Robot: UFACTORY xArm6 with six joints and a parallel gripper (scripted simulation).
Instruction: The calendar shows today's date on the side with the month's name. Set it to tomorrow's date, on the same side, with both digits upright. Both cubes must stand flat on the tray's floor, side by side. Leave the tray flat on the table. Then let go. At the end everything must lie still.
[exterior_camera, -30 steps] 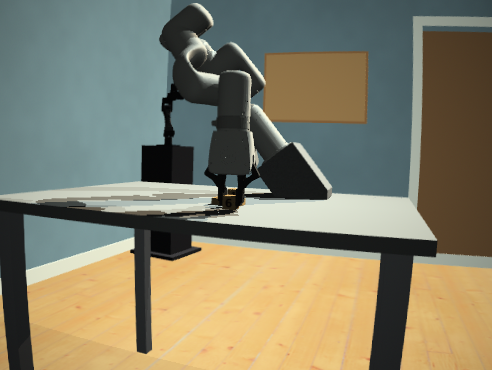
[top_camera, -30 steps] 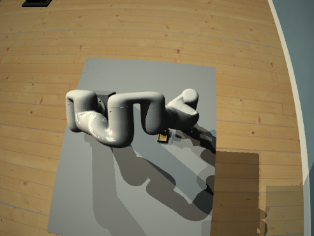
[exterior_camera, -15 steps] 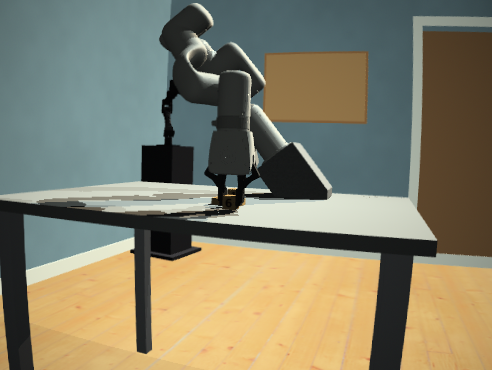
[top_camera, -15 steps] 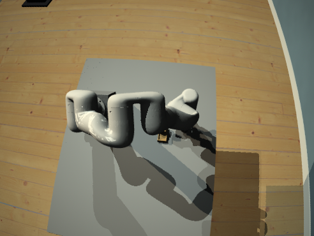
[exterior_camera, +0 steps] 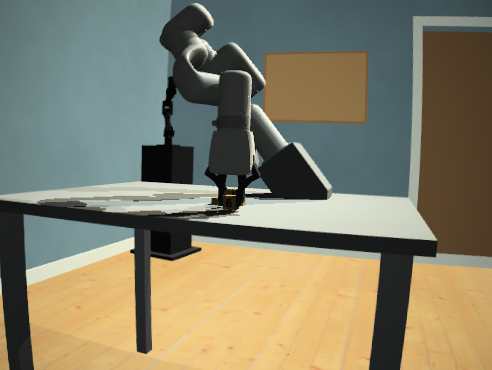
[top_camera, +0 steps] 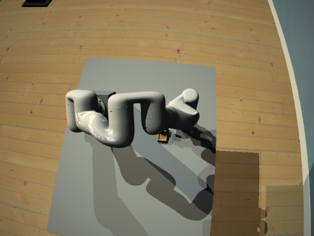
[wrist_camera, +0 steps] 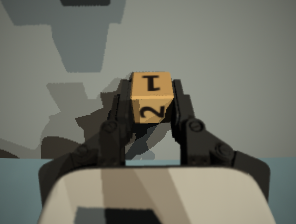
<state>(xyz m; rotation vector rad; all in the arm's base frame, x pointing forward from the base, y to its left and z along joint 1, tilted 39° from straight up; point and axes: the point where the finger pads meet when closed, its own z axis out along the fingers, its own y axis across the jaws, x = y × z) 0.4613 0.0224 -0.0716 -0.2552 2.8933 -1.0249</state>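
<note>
Now: the wooden number cube 1 cm below my hand. The rest, counted from my hand: wooden calendar tray (10 cm behind, 6 cm to the right, 2 cm below).
</note>
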